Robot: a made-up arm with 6 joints. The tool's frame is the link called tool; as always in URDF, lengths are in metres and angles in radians. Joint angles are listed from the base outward.
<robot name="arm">
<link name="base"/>
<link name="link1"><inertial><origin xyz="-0.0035 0.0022 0.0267"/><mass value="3.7"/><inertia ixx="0.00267" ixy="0" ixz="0" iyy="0.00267" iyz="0" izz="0.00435"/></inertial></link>
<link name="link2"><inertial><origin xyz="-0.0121 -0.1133 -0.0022"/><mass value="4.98"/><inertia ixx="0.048" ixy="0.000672" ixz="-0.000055" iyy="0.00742" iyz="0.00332" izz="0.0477"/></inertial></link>
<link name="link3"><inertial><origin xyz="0.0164 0.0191 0.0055"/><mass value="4.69"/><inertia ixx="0.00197" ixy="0" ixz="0" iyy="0.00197" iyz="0" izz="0.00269"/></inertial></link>
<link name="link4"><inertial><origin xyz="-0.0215 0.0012 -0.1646"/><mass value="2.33"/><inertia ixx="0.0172" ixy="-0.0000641" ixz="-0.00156" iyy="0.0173" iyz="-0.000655" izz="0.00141"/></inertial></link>
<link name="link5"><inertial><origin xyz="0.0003 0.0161 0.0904"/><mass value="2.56"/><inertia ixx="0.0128" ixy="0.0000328" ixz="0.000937" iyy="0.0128" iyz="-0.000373" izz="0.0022"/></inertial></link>
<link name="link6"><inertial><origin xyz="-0.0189 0.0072 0.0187"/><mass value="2.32"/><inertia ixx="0.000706" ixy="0" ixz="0" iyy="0.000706" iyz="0" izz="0.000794"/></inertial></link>
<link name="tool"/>
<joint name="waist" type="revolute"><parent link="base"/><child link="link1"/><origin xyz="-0.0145 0.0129 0.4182" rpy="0.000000 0.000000 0.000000"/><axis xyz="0 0 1"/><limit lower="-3.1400" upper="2.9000"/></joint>
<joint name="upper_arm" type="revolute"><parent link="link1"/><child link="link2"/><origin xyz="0.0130 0.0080 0.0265" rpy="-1.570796 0.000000 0.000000"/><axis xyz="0 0 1"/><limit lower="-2.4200" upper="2.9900"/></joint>
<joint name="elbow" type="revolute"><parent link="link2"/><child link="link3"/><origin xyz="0.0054 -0.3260 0.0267" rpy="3.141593 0.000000 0.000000"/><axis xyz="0 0 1"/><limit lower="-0.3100" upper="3.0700"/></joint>
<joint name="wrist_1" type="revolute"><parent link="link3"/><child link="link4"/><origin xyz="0.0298 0.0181 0.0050" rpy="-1.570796 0.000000 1.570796"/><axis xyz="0 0 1"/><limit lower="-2.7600" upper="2.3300"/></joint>
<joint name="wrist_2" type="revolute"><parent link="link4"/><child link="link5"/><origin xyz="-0.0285 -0.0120 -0.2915" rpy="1.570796 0.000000 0.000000"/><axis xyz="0 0 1"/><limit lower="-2.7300" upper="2.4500"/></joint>
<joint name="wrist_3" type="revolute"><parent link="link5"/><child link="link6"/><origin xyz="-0.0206 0.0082 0.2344" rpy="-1.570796 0.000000 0.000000"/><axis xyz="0 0 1"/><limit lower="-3.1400" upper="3.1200"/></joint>
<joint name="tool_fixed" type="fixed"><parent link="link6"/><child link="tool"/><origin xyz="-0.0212 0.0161 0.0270" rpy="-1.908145 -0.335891 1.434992"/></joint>
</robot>
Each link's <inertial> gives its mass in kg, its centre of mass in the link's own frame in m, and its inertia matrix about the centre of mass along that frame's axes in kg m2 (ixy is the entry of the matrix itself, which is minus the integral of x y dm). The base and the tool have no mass. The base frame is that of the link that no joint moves.
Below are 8 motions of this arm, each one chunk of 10 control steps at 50 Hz.
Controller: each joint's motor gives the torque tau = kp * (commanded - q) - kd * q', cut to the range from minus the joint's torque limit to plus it. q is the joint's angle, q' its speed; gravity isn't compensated. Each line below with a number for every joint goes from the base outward.
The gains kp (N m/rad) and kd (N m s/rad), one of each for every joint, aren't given. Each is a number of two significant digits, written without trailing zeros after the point. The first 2 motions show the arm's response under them.
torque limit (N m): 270 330 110 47 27 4.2
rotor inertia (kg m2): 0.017 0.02 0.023 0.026 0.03 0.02
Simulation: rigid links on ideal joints. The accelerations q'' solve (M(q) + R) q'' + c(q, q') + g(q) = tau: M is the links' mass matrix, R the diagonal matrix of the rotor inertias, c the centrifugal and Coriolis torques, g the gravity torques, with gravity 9.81 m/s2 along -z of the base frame. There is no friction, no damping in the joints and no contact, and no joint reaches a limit. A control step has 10 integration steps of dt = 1/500 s. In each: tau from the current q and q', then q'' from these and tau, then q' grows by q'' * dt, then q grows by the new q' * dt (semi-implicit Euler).
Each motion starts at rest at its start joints. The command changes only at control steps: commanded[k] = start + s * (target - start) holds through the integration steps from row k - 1 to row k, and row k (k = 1, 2, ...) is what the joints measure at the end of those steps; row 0 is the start. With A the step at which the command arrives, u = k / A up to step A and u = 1 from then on. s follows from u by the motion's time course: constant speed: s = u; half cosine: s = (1 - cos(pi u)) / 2; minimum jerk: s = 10 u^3 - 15 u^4 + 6 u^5; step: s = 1 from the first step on.
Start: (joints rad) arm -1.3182 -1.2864 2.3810 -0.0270 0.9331 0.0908
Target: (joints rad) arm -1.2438 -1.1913 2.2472 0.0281 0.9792 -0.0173
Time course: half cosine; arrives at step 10
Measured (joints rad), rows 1 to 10:
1: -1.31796 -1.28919 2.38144 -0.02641 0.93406 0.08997
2: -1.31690 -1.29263 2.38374 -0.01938 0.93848 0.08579
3: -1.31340 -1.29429 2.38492 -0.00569 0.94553 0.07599
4: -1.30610 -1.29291 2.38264 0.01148 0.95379 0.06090
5: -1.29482 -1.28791 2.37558 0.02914 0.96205 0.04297
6: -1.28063 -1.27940 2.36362 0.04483 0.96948 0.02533
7: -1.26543 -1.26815 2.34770 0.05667 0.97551 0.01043
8: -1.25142 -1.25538 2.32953 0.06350 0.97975 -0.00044
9: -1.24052 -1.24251 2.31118 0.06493 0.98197 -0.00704
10: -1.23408 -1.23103 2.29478 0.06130 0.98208 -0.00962
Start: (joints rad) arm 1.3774 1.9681 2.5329 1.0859 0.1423 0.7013
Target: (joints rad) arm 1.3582 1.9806 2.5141 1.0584 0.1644 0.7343
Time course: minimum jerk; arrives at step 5
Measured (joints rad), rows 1 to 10:
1: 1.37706 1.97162 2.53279 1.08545 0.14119 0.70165
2: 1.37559 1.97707 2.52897 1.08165 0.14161 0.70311
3: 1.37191 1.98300 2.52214 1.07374 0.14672 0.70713
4: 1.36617 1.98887 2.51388 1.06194 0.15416 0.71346
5: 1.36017 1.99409 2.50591 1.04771 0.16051 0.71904
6: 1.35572 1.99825 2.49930 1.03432 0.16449 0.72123
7: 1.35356 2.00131 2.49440 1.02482 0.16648 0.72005
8: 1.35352 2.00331 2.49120 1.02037 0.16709 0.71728
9: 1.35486 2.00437 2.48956 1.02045 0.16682 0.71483
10: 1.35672 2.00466 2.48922 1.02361 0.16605 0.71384
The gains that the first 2 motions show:
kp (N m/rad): 2700 2500 720 270 140 28
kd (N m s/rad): 55 120 33 8.3 3.6 0.7
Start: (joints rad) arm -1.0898 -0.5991 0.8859 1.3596 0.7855 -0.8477
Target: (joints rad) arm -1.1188 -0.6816 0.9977 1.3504 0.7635 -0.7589
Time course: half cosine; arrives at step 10
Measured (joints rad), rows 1 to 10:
1: -1.09037 -0.60107 0.88551 1.35702 0.78292 -0.84941
2: -1.09140 -0.60454 0.88812 1.35304 0.77983 -0.85089
3: -1.09352 -0.60962 0.89366 1.34900 0.77736 -0.84804
4: -1.09681 -0.61656 0.90226 1.34569 0.77493 -0.83946
5: -1.10094 -0.62551 0.91403 1.34356 0.77212 -0.82611
6: -1.10544 -0.63633 0.92879 1.34289 0.76883 -0.81021
7: -1.10985 -0.64859 0.94592 1.34389 0.76521 -0.79428
8: -1.11377 -0.66153 0.96436 1.34665 0.76148 -0.78048
9: -1.11685 -0.67419 0.98266 1.35107 0.75796 -0.77039
10: -1.11881 -0.68545 0.99923 1.35676 0.75498 -0.76498

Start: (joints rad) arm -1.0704 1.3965 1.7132 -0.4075 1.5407 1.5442
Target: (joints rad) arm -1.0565 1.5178 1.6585 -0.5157 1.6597 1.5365
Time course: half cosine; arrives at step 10
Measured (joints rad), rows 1 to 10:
1: -1.07032 1.39983 1.71262 -0.40721 1.54228 1.54406
2: -1.07045 1.40644 1.70878 -0.41092 1.54722 1.54420
3: -1.07047 1.41603 1.70307 -0.41953 1.55634 1.54478
4: -1.06984 1.42856 1.69597 -0.43194 1.56968 1.54521
5: -1.06832 1.44377 1.68758 -0.44749 1.58612 1.54494
6: -1.06593 1.46106 1.67785 -0.46572 1.60380 1.54383
7: -1.06290 1.47952 1.66681 -0.48594 1.62063 1.54223
8: -1.05962 1.49802 1.65474 -0.50695 1.63467 1.54081
9: -1.05648 1.51521 1.64217 -0.52708 1.64435 1.54032
10: -1.05389 1.52971 1.62995 -0.54441 1.64868 1.54127

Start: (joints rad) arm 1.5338 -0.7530 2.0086 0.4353 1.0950 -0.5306
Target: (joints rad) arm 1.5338 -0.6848 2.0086 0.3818 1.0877 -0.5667
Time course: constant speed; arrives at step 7
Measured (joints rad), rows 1 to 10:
1: 1.53390 -0.75317 2.01293 0.43546 1.09333 -0.53254
2: 1.53408 -0.75291 2.02054 0.43941 1.09163 -0.53735
3: 1.53405 -0.75136 2.02891 0.44448 1.09082 -0.54394
4: 1.53377 -0.74818 2.03644 0.44755 1.09033 -0.55116
5: 1.53337 -0.74321 2.04216 0.44713 1.08974 -0.55815
6: 1.53303 -0.73647 2.04567 0.44295 1.08891 -0.56452
7: 1.53290 -0.72816 2.04706 0.43548 1.08786 -0.57017
8: 1.53306 -0.72043 2.04450 0.42594 1.08658 -0.57437
9: 1.53347 -0.71385 2.04019 0.41593 1.08564 -0.57601
10: 1.53396 -0.70856 2.03572 0.40751 1.08495 -0.57548

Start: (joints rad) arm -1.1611 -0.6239 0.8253 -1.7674 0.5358 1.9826
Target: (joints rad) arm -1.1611 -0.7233 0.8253 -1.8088 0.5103 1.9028
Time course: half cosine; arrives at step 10
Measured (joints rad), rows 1 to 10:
1: -1.16126 -0.62637 0.82118 -1.76720 0.53355 1.98315
2: -1.16145 -0.63013 0.81664 -1.76673 0.52948 1.98433
3: -1.16179 -0.63560 0.81243 -1.76677 0.52588 1.98316
4: -1.16212 -0.64342 0.80876 -1.76815 0.52228 1.97783
5: -1.16231 -0.65374 0.80611 -1.77141 0.51837 1.96827
6: -1.16228 -0.66621 0.80496 -1.77672 0.51437 1.95564
7: -1.16204 -0.68003 0.80561 -1.78382 0.51068 1.94165
8: -1.16161 -0.69411 0.80806 -1.79206 0.50766 1.92809
9: -1.16104 -0.70721 0.81204 -1.80058 0.50560 1.91655
10: -1.16042 -0.71806 0.81704 -1.80839 0.50468 1.90825

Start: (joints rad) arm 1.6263 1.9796 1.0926 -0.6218 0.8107 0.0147
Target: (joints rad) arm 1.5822 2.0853 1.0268 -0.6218 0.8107 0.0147
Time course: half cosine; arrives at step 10
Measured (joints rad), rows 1 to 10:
1: 1.62616 1.98296 1.09415 -0.62160 0.81392 0.01496
2: 1.62508 1.98872 1.09278 -0.62242 0.81809 0.01602
3: 1.62216 1.99666 1.08906 -0.62443 0.81990 0.01709
4: 1.61715 2.00697 1.08333 -0.62631 0.82035 0.01762
5: 1.61033 2.01960 1.07566 -0.62717 0.82040 0.01788
6: 1.60241 2.03411 1.06620 -0.62701 0.82036 0.01865
7: 1.59438 2.04970 1.05530 -0.62651 0.82025 0.02056
8: 1.58730 2.06526 1.04359 -0.62653 0.82001 0.02374
9: 1.58210 2.07954 1.03193 -0.62779 0.81961 0.02783
10: 1.57934 2.09128 1.02135 -0.63054 0.81908 0.03209

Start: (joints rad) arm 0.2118 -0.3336 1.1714 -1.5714 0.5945 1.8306
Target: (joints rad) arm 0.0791 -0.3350 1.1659 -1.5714 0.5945 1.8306
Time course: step
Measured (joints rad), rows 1 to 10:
1: 0.13053 -0.33924 1.17125 -1.60144 0.59190 1.82348
2: 0.09733 -0.34029 1.16913 -1.58921 0.59202 1.82148
3: 0.08467 -0.33945 1.16458 -1.57085 0.58976 1.82914
4: 0.07996 -0.33790 1.15957 -1.55900 0.58733 1.84120
5: 0.07843 -0.33636 1.15529 -1.55513 0.58604 1.85084
6: 0.07819 -0.33523 1.15232 -1.55678 0.58580 1.85445
7: 0.07840 -0.33469 1.15076 -1.56094 0.58615 1.85232
8: 0.07871 -0.33469 1.15042 -1.56533 0.58667 1.84704
9: 0.07897 -0.33509 1.15095 -1.56877 0.58713 1.84153
10: 0.07914 -0.33573 1.15196 -1.57091 0.58745 1.83769

